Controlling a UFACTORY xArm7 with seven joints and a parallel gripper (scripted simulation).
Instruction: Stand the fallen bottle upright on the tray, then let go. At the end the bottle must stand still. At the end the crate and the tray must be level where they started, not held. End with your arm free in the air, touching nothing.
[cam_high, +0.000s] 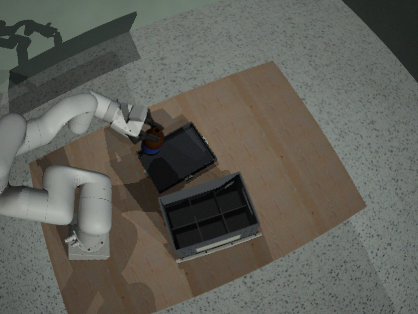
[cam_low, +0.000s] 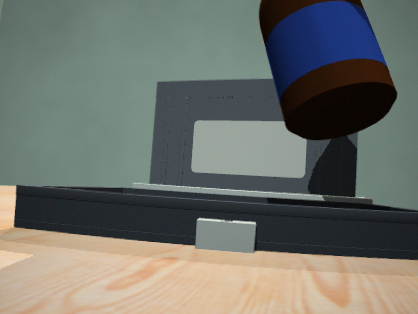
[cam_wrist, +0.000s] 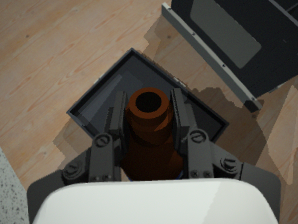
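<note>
Right now the bottle is 1 cm behind my hand, 1 cm to the left of it and 5 cm below it. Round my hand: dark crate (2 cm behind, 31 cm to the right, 12 cm below); then tray (3 cm ahead, 3 cm to the right, 19 cm below).
</note>
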